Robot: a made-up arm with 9 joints. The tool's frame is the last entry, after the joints. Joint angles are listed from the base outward. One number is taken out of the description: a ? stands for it. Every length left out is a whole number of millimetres.
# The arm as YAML. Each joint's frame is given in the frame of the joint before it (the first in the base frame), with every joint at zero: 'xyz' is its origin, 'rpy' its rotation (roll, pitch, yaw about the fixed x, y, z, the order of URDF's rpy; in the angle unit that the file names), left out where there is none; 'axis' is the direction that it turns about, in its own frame. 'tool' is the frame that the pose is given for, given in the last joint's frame.
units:
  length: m
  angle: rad
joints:
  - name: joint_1
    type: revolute
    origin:
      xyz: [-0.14, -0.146, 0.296]
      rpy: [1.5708, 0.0, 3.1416]
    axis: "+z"
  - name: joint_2
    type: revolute
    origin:
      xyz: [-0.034, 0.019, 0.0]
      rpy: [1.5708, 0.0, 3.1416]
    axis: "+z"
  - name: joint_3
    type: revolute
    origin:
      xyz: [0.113, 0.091, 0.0]
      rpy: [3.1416, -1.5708, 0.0]
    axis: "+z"
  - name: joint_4
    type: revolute
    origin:
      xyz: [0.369, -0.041, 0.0]
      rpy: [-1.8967, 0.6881, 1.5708]
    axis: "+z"
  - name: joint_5
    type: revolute
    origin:
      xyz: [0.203, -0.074, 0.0]
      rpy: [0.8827, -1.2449, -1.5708]
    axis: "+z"
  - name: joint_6
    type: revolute
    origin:
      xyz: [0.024, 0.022, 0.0]
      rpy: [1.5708, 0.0, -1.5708]
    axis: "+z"
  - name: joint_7
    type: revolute
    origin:
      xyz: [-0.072, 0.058, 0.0]
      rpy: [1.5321, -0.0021, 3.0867]
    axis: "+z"
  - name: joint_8
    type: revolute
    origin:
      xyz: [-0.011, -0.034, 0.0]
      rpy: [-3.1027, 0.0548, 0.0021]
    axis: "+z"
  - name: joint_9
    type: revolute
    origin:
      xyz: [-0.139, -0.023, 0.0]
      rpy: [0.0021, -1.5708, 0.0]
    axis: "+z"
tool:
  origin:
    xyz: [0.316, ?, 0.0]
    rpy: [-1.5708, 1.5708, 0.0]
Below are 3 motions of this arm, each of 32 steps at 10 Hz.
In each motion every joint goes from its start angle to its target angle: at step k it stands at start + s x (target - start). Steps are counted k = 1, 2, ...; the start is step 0. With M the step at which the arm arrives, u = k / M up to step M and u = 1 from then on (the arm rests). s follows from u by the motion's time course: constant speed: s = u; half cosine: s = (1 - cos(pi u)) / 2; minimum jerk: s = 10 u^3 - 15 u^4 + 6 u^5.
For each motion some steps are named. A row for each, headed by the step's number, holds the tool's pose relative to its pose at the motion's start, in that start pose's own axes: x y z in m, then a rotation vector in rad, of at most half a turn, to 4 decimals.
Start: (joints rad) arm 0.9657 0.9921 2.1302 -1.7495 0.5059 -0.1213 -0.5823 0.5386 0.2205
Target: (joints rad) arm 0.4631 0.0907 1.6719 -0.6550 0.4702 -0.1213 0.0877 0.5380 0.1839
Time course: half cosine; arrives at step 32
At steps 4, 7, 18, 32:
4: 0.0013 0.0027 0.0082 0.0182 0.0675 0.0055
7: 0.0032 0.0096 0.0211 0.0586 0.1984 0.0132
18: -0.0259 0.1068 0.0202 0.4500 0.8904 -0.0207
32: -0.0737 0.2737 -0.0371 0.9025 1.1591 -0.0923

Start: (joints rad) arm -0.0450 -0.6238 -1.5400 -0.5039 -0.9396 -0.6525 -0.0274 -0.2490 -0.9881
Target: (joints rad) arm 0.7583 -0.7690 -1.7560 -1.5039 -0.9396 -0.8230 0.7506 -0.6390 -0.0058
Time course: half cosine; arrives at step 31
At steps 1, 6, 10, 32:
1: -0.0022 0.0026 0.0012 -0.0039 0.0006 -0.0062
6: -0.0649 0.1017 0.0388 -0.1314 0.0321 -0.2168
10: -0.1164 0.2952 0.0876 -0.3157 0.1312 -0.5725
32: 0.4420 0.7536 0.1798 -0.2286 1.5558 -2.0852

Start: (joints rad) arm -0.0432 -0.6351 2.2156 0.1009 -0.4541 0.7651 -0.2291 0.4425 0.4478
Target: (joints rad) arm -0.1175 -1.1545 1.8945 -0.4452 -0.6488 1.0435 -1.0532 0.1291 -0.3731
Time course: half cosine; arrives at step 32
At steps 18, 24, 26, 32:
18: -0.2437 0.1137 -0.1488 0.1449 -0.5809 -0.7068
24: -0.2765 0.1752 -0.2224 0.1121 -0.8963 -0.8891
26: -0.2797 0.1869 -0.2386 0.0934 -0.9738 -0.9212
32: -0.2823 0.2002 -0.2589 0.0611 -1.0776 -0.9571

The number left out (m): 0.157
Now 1 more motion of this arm.
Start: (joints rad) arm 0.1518 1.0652 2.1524 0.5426 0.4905 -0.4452 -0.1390 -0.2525 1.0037
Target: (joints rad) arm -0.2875 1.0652 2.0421 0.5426 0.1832 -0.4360 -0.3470 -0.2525 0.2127
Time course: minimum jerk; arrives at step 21
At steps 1, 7, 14, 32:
1: -0.0002 0.0000 -0.0003 0.0010 -0.0006 -0.0006
7: -0.0344 0.0063 -0.0696 0.2161 -0.1320 -0.1244
14: -0.0328 0.1238 -0.2682 0.8047 -0.5774 -0.3919
32: 0.0111 0.1891 -0.3199 1.0043 -0.7687 -0.4604

